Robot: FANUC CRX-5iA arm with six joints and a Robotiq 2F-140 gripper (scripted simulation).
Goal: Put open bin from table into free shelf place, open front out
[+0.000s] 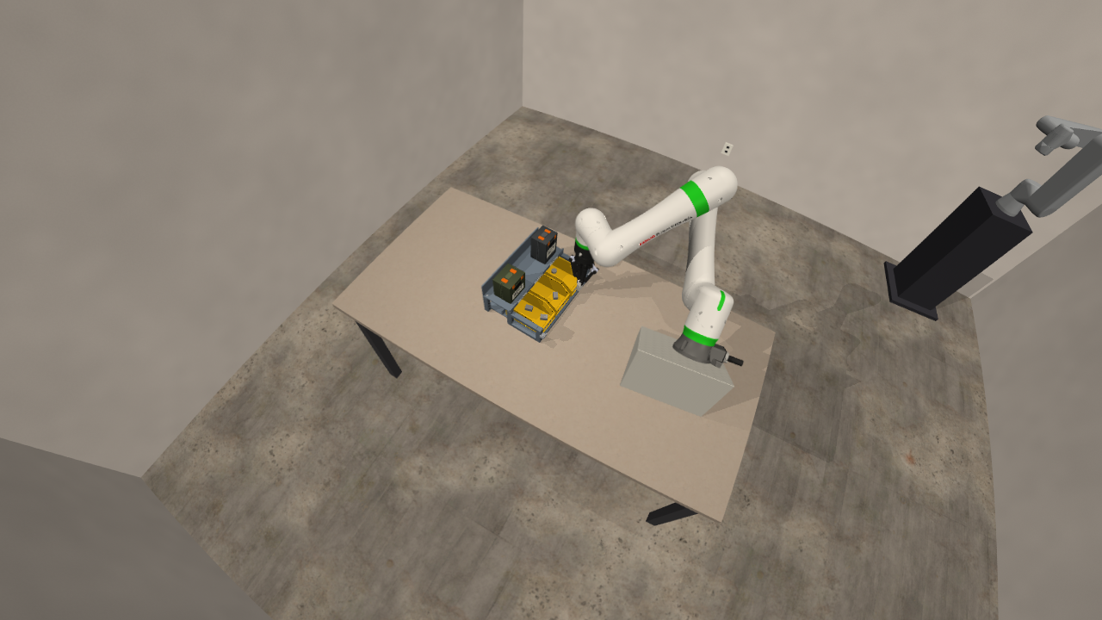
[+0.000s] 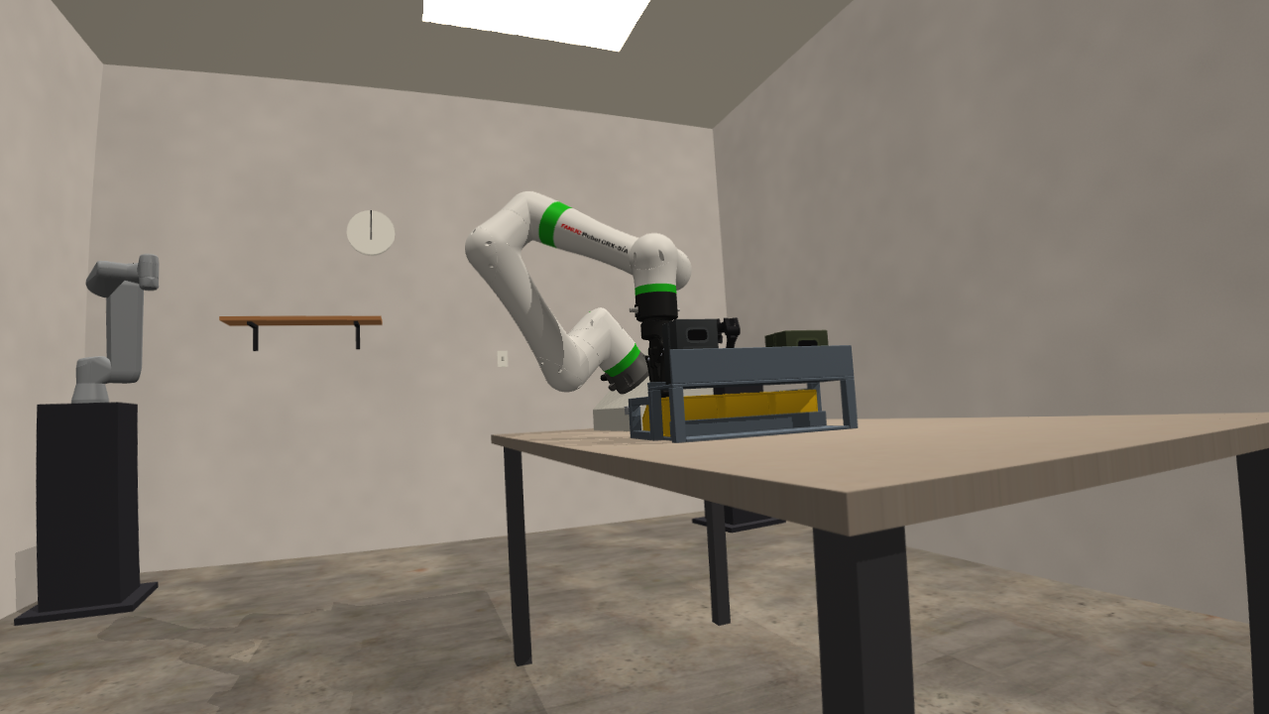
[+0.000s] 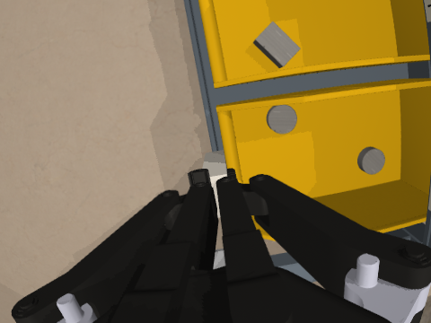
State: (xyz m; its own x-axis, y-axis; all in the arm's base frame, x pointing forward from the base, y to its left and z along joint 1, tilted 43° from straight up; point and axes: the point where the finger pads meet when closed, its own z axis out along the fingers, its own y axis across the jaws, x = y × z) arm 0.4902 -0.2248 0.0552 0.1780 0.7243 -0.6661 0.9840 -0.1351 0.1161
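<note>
My gripper is now 110 mm to the right of the shelf lip, 40 mm above it and 20 mm short of it. Round my hand: grey shelf floor: 150 mm ahead, 90 mm to the left, 50 mm below.
</note>
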